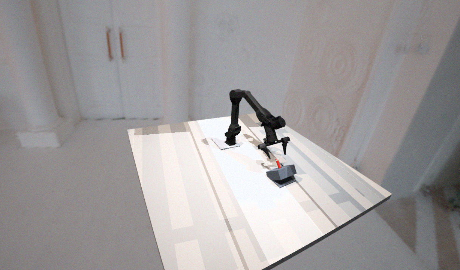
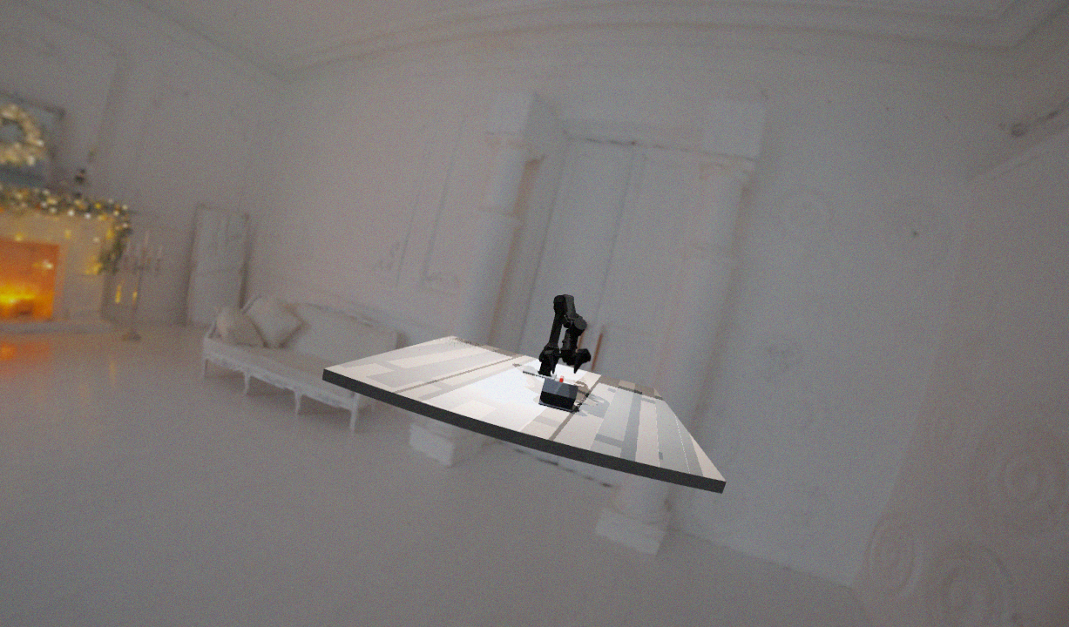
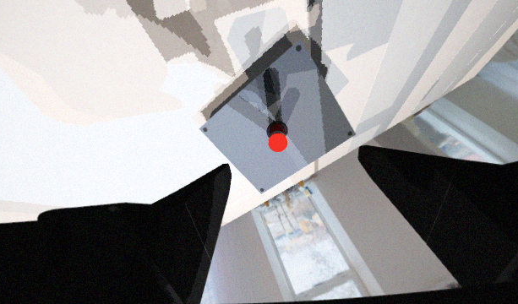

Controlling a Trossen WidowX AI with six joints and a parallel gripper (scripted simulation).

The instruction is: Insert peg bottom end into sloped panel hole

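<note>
Right now the red round peg is 10 mm ahead of my gripper tip and 30 mm below it. From my gripper tip the other things lie so: grey sloped panel 50 mm ahead, 10 mm to the right, 70 mm below.
</note>
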